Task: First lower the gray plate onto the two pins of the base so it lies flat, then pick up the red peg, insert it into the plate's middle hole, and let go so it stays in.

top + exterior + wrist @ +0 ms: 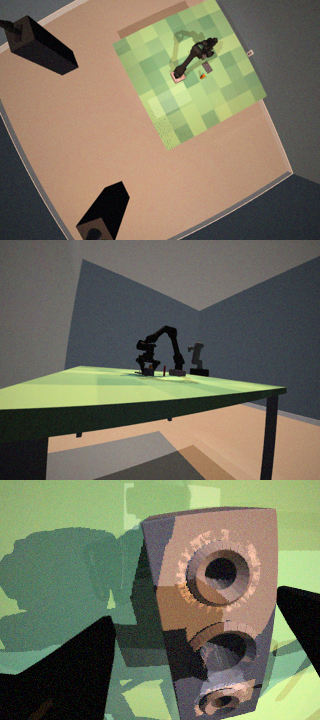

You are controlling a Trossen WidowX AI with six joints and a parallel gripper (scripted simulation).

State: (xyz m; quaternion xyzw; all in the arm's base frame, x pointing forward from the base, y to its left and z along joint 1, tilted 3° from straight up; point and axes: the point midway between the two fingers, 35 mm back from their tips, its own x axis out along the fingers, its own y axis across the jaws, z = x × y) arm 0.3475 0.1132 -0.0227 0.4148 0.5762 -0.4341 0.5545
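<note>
My gripper tip is 14 cm to the left of the gray base, 1 cm short of it and 1 cm above it. From my gripper tip the other things lie so: red peg (12 cm behind, 3 cm to the left, 2 cm above); gray plate (2 cm above); orange cylinder (22 cm to the right, 10 cm behind, 2 cm above).
</note>
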